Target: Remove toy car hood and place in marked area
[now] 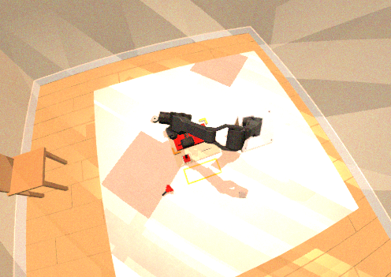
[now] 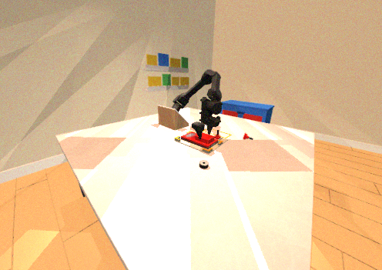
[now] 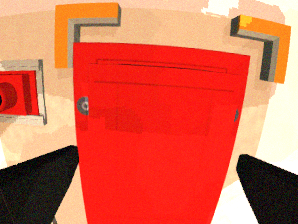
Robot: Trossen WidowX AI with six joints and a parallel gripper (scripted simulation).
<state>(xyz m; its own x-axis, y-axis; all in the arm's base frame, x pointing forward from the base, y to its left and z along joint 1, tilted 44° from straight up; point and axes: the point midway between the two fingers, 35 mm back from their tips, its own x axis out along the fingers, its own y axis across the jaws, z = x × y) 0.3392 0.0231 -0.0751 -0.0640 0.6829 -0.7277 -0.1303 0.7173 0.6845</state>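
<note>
Now: gripper tip right at the red hood. Also, from my gripper tip: black wheel 17 cm to the right, 15 cm ahead, 4 cm below.
</note>
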